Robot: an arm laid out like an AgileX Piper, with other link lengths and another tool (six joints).
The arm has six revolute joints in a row. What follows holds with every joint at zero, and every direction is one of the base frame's.
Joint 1 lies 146.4 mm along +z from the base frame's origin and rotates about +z.
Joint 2 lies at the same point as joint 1 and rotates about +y.
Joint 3 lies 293.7 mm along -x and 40.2 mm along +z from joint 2 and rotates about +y.
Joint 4 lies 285.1 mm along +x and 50.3 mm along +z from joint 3 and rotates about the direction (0.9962, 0, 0.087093).
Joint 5 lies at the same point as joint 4 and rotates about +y.
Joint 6 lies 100.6 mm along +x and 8.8 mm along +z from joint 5 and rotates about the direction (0.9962, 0, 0.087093).
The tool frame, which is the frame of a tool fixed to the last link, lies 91.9 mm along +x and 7 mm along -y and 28.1 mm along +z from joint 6; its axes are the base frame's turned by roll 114.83, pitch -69.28 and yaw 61.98 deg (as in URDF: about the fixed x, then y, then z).
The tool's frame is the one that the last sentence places.
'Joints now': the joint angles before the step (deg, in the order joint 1, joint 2, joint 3, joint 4, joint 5, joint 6). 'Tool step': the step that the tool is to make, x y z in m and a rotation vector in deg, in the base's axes. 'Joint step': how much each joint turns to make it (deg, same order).
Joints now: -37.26 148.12 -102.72 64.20 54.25 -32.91
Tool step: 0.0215 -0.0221 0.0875 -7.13 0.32 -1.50
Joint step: 1.19 -6.90 -7.51 -11.84 0.79 14.39
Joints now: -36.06 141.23 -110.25 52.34 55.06 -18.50
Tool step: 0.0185 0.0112 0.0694 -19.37 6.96 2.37
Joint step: 7.51 -5.47 -8.77 -27.79 0.51 17.98
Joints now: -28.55 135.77 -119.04 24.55 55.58 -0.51
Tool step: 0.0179 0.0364 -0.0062 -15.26 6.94 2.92
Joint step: 9.16 0.90 -2.00 -21.81 -1.00 11.36
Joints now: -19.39 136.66 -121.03 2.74 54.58 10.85
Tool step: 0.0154 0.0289 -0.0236 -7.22 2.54 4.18
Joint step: 5.12 2.71 -0.02 -9.19 -2.26 3.20
